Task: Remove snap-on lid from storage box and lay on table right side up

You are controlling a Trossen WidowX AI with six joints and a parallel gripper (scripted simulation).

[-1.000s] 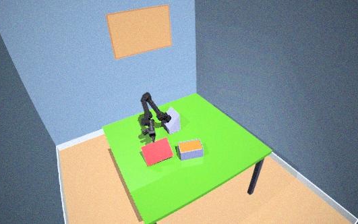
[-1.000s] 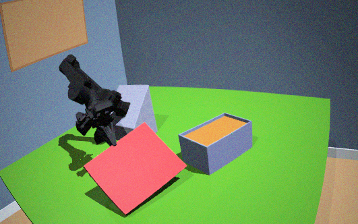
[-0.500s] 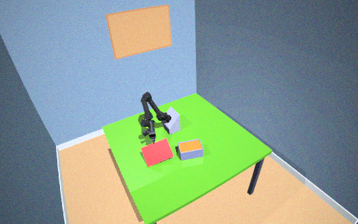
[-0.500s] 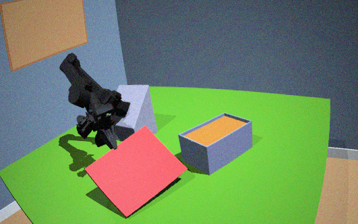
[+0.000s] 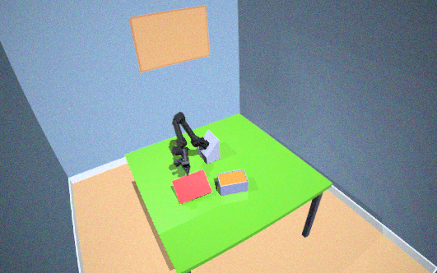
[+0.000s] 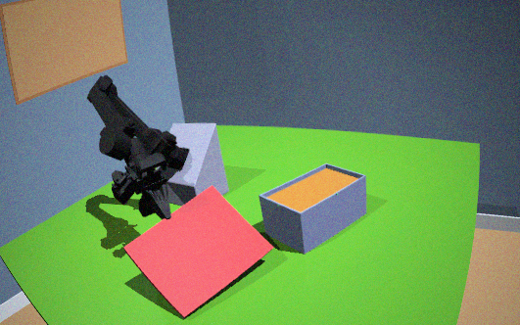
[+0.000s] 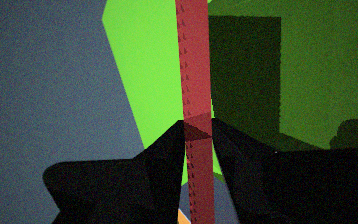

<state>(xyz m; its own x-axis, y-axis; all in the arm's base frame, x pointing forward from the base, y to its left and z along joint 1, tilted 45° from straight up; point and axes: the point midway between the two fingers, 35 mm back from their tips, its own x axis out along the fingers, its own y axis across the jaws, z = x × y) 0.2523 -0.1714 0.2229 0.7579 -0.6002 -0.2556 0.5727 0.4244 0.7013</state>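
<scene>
Right now my gripper tip is 60 mm short of the red lid and 50 mm above it. Also, from my gripper tip: grey-blue storage box: 290 mm to the left, 160 mm ahead, 80 mm below.
</scene>
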